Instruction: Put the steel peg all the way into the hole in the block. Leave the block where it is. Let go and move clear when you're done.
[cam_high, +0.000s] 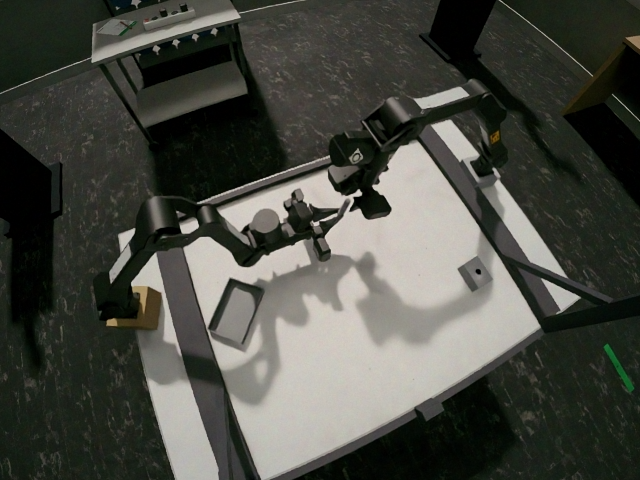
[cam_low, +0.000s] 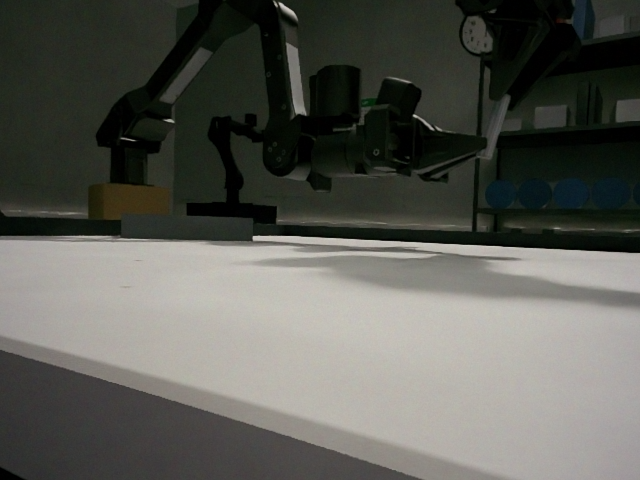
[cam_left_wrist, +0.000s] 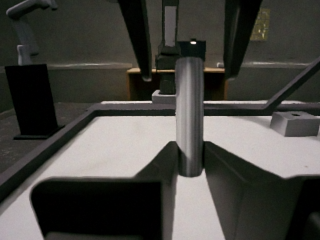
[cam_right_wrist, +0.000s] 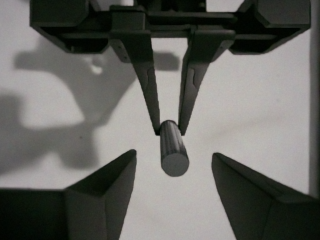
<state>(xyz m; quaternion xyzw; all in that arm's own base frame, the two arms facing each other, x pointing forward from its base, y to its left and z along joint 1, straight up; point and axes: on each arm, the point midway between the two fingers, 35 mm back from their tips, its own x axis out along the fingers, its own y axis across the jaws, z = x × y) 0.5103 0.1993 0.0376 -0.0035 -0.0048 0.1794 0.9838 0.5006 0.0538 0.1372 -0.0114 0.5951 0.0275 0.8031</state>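
Right now the steel peg is 50 mm below my right hand and 20 mm to the left of it. The rest, counted from my right hand: shallow grey tray (360 mm to the left, 180 mm below, 100 mm behind); grey block (280 mm behind, 270 mm to the right, 150 mm below).
Right now the steel peg is 40 mm to the right of my left hand and 20 mm above it. The rest, counted from my left hand: shallow grey tray (300 mm to the left, 100 mm below, 100 mm behind); then grey block (330 mm to the right, 280 mm behind, 80 mm below).
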